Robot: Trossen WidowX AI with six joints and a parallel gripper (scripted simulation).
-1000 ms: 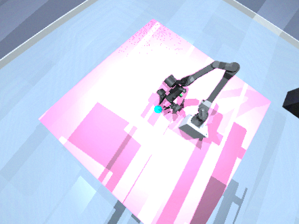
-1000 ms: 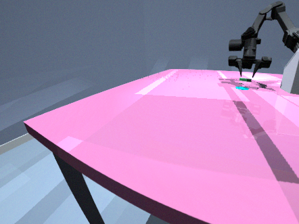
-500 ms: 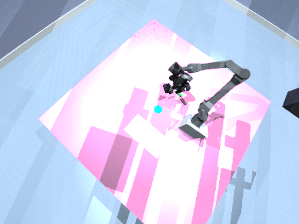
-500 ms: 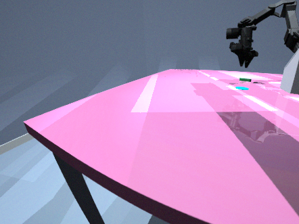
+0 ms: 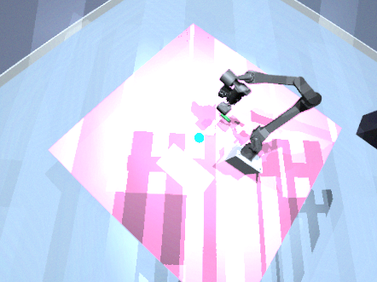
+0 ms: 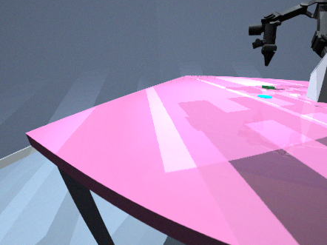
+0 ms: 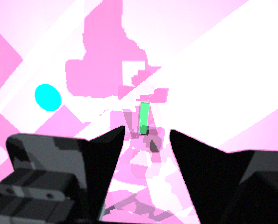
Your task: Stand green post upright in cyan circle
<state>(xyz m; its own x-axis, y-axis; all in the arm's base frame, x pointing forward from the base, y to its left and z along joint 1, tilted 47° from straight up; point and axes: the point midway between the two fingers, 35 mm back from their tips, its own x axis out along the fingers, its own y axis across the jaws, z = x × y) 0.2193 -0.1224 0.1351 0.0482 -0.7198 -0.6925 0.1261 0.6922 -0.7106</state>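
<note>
Now: the green post 110 mm below my gripper tip and 20 mm behind it. The rest, counted from my gripper tip: cyan circle (210 mm to the left, 120 mm below, 30 mm ahead).
</note>
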